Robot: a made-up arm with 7 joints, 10 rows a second.
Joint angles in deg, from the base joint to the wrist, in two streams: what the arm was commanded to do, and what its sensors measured. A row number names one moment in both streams.
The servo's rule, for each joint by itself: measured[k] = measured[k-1] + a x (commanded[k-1-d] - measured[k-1]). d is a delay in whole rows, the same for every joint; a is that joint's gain. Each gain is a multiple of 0.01, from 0.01 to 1. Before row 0 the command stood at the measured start. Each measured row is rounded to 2 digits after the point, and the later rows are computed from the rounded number. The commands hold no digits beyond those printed.
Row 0, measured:
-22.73, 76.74, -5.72, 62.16, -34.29, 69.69, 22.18
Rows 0 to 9, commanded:
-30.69, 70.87, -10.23, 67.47, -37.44, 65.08, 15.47
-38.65, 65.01, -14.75, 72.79, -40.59, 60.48, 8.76
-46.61, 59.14, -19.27, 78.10, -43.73, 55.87, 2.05
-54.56, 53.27, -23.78, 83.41, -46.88, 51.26, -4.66
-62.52, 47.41, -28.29, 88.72, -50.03, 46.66, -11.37
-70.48, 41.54, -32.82, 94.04, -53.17, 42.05, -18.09
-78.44, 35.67, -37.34, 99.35, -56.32, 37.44, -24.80
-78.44, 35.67, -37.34, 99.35, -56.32, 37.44, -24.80
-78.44, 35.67, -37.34, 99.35, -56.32, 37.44, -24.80
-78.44, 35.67, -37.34, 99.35, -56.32, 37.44, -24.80
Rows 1 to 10, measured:
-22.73, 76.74, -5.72, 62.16, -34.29, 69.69, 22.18
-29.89, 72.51, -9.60, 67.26, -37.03, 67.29, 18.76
-37.77, 67.11, -14.03, 72.57, -40.13, 63.75, 13.66
-45.73, 61.37, -18.54, 77.88, -43.26, 59.65, 7.74
-53.68, 55.54, -23.05, 83.19, -46.41, 55.29, 1.42
-61.64, 49.69, -27.56, 88.50, -49.56, 50.80, -5.10
-69.60, 43.82, -32.08, 93.82, -52.70, 46.25, -11.72
-77.56, 37.95, -36.60, 99.13, -55.85, 41.67, -18.39
-78.35, 36.31, -37.24, 99.34, -56.26, 39.47, -21.66
-78.43, 35.85, -37.33, 99.35, -56.31, 38.41, -23.26
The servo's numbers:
d 1
a 0.90 0.72 0.86 0.96 0.87 0.52 0.51

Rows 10 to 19, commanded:
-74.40, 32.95, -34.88, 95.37, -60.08, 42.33, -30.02
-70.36, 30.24, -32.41, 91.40, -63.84, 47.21, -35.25
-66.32, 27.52, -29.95, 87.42, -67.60, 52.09, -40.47
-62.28, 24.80, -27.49, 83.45, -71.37, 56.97, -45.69
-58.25, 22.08, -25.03, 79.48, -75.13, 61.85, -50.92
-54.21, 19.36, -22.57, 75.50, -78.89, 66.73, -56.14
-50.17, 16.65, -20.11, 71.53, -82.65, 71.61, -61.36
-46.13, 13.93, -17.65, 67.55, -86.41, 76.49, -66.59
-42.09, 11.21, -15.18, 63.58, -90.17, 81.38, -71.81
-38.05, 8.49, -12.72, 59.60, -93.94, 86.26, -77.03
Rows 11 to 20, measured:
-78.44, 35.72, -37.34, 99.35, -56.32, 37.91, -24.05
-74.80, 33.73, -35.22, 95.53, -59.59, 40.21, -27.09
-70.80, 31.22, -32.80, 91.57, -63.29, 43.85, -31.25
-66.77, 28.56, -30.35, 87.59, -67.04, 48.13, -35.95
-62.73, 25.85, -27.89, 83.62, -70.81, 52.73, -40.92
-58.70, 23.14, -25.43, 79.65, -74.57, 57.47, -46.02
-54.66, 20.42, -22.97, 75.67, -78.33, 62.29, -51.18
-50.62, 17.71, -20.51, 71.70, -82.09, 67.14, -56.37
-46.58, 14.99, -18.05, 67.72, -85.85, 72.00, -61.58
-42.54, 12.27, -15.58, 63.75, -89.61, 76.88, -66.80

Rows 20 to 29, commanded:
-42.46, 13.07, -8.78, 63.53, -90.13, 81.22, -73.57
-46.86, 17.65, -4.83, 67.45, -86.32, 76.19, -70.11
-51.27, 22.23, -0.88, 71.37, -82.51, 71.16, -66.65
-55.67, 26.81, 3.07, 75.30, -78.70, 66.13, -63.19
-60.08, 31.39, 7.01, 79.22, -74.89, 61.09, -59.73
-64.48, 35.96, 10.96, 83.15, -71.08, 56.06, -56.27
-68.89, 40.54, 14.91, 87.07, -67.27, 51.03, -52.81
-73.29, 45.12, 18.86, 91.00, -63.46, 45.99, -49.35
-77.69, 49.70, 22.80, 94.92, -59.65, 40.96, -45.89
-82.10, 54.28, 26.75, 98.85, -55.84, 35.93, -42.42
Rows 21 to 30, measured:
-38.50, 9.55, -13.12, 59.77, -93.38, 81.76, -72.02
-42.06, 12.08, -9.39, 63.38, -90.55, 81.48, -72.81
-46.38, 16.09, -5.47, 67.29, -86.87, 78.73, -71.43
-50.78, 20.51, -1.52, 71.21, -83.08, 74.79, -68.99
-55.18, 25.05, 2.43, 75.14, -79.27, 70.29, -66.03
-59.59, 29.61, 6.37, 79.06, -75.46, 65.51, -62.82
-63.99, 34.18, 10.32, 82.99, -71.65, 60.60, -59.48
-68.40, 38.76, 14.27, 86.91, -67.84, 55.62, -56.08
-72.80, 43.34, 18.22, 90.84, -64.03, 50.61, -52.65
-77.20, 47.92, 22.16, 94.76, -60.22, 45.59, -49.20

